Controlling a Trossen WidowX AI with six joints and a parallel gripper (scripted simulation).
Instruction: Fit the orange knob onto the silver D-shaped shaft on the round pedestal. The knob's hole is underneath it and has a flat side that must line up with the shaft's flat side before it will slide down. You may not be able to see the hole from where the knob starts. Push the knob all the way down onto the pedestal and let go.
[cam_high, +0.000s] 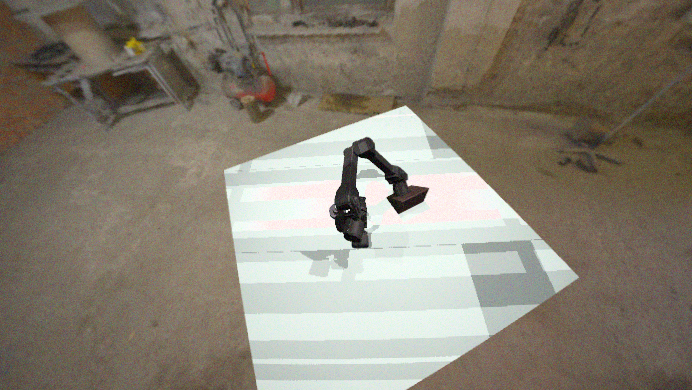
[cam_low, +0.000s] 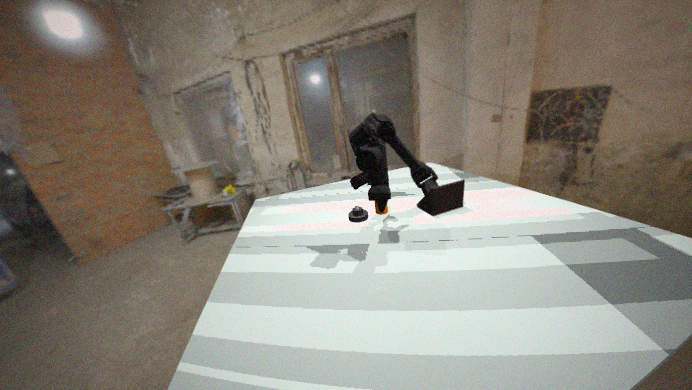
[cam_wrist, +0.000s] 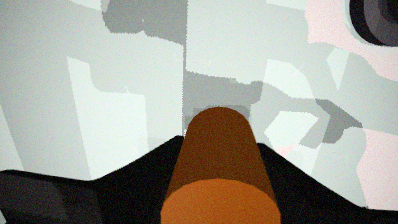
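My gripper tip is 19 cm to the left of the round pedestal, 8 cm above it and 2 cm short of it. Round my gripper tip: orange knob 3 cm above.
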